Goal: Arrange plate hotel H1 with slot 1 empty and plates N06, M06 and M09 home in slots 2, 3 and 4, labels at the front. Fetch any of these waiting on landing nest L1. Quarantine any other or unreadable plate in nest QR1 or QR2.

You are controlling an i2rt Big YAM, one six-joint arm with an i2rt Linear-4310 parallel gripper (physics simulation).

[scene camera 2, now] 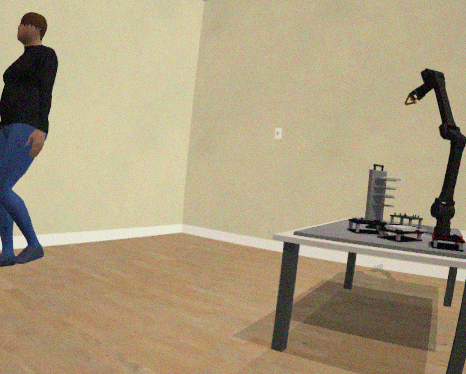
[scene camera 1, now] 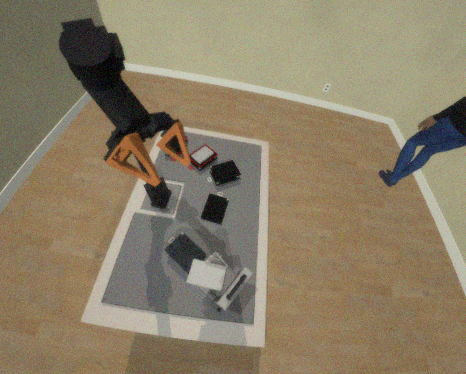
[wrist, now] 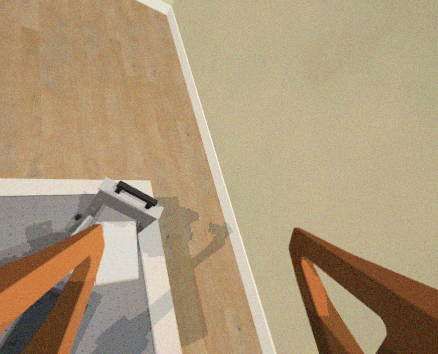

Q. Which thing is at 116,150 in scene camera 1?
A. The gripper.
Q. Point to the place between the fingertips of the gripper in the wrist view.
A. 201,236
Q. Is the gripper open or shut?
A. Open.
